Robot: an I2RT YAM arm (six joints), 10 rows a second.
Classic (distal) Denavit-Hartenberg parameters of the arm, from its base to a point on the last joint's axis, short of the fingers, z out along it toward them. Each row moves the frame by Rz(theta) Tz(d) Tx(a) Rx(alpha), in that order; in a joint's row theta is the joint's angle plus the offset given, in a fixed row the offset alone. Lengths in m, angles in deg.
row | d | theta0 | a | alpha
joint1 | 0.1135 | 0 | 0.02 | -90
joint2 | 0 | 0 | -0.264 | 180
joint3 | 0 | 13.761 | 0.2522 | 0
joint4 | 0 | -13.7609 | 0.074 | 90
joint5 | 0 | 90 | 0 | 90
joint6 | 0.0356 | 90 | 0 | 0
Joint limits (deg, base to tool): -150..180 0..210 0..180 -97..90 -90..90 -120..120
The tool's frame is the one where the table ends.
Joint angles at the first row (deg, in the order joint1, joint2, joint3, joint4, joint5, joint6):
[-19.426, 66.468, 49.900, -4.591, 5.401, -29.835]
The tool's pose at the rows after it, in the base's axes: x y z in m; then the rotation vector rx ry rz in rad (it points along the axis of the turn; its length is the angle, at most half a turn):
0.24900, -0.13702, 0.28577, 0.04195, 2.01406, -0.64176
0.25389, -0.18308, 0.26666, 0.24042, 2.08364, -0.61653
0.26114, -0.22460, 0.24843, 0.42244, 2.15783, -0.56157
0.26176, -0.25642, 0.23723, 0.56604, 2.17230, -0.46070
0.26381, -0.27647, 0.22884, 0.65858, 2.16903, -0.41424
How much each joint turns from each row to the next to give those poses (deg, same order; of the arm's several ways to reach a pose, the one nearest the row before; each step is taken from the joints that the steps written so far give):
[-9.312, 4.301, -1.016, 4.308, -4.719, 3.025]
[-7.129, 8.189, 3.384, 0.109, -1.312, 4.494]
[-4.988, 8.856, 5.812, -2.959, -0.891, 4.443]
[-4.050, 5.992, 4.777, -2.450, -3.588, 4.752]
[-2.026, 4.147, 3.230, -0.818, -1.220, 3.041]

